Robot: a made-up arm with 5 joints. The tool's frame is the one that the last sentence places. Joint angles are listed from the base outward.
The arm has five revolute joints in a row. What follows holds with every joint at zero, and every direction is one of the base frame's. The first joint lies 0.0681 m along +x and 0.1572 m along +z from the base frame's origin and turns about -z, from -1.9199 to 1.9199 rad. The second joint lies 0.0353 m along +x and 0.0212 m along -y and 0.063 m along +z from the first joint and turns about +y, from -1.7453 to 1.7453 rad. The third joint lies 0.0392 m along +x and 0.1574 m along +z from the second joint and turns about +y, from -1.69 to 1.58 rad. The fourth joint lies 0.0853 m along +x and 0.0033 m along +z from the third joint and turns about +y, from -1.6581 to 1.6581 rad. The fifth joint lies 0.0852 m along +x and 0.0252 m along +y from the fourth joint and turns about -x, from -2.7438 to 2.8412 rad. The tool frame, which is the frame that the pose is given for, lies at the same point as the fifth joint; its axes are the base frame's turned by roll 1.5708, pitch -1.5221 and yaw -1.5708 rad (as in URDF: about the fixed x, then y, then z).
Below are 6 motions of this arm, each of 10 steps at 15 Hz.
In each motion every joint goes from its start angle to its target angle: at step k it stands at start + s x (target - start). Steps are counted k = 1, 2, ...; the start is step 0. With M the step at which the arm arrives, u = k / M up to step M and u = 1 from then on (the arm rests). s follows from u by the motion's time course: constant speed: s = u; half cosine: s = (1 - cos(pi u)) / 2; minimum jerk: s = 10 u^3 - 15 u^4 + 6 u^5.
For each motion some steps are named. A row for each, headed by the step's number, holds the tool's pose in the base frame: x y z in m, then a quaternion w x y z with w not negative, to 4 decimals.
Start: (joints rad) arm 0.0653 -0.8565 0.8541 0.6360 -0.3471
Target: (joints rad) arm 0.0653 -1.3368 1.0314 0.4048 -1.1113
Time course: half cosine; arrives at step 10
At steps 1, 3, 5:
1: 0.1632 -0.0022 0.3064 0.8638 0.0795 -0.4505 -0.2113
3: 0.1563 -0.0018 0.3093 0.8249 0.1208 -0.4852 -0.2636
5: 0.1447 -0.0010 0.3127 0.7520 0.1976 -0.5308 -0.3372

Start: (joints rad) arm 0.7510 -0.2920 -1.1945 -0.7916 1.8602
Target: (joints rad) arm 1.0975 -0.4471 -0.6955 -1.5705 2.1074
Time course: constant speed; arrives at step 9
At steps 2, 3, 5, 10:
2: 0.0514 0.0241 0.5257 0.3397 0.8974 0.2040 0.1941
3: 0.0509 0.0265 0.5220 0.3600 0.8941 0.1725 0.2031
5: 0.0504 0.0312 0.5136 0.4004 0.8826 0.1106 0.2201
10: 0.0523 0.0396 0.4934 0.4794 0.8413 -0.0061 0.2499

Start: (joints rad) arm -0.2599 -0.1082 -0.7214 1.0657 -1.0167
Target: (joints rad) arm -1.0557 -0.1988 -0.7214 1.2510 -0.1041
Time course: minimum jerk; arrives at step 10
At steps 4, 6, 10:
4: 0.2301 0.0957 0.4258 0.7878 0.3645 -0.4854 -0.1043
6: 0.1900 0.1321 0.4252 0.7920 0.3460 -0.4818 0.1444
10: 0.1495 0.1519 0.4244 0.7323 0.3301 -0.4781 0.3551

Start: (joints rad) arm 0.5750 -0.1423 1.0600 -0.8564 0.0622
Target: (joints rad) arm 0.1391 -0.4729 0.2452 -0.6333 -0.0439
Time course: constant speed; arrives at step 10
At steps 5, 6, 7, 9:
5: 0.2427 -0.0609 0.3895 0.5418 -0.1318 -0.8230 -0.1089
6: 0.2392 -0.0513 0.4056 0.5051 -0.1126 -0.8506 -0.0929
7: 0.2335 -0.0416 0.4215 0.4670 -0.0919 -0.8760 -0.0779
9: 0.2157 -0.0232 0.4515 0.3869 -0.0463 -0.9195 -0.0515

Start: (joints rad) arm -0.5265 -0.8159 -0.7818 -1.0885 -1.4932
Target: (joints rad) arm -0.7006 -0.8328 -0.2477 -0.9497 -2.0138
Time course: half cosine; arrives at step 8
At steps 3, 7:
3: -0.0283 -0.0584 0.4932 0.3732 -0.8161 0.3737 -0.2346
7: 0.0205 -0.0344 0.5081 0.1873 -0.9510 0.1952 -0.1497

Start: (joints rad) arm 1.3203 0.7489 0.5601 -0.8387 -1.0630
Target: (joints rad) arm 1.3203 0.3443 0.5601 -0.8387 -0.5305
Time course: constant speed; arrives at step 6
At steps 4, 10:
4: 0.1395 -0.2627 0.2530 0.3930 -0.1760 -0.6078 -0.6672
10: 0.1378 -0.2564 0.2845 0.4247 -0.2475 -0.6371 -0.5936

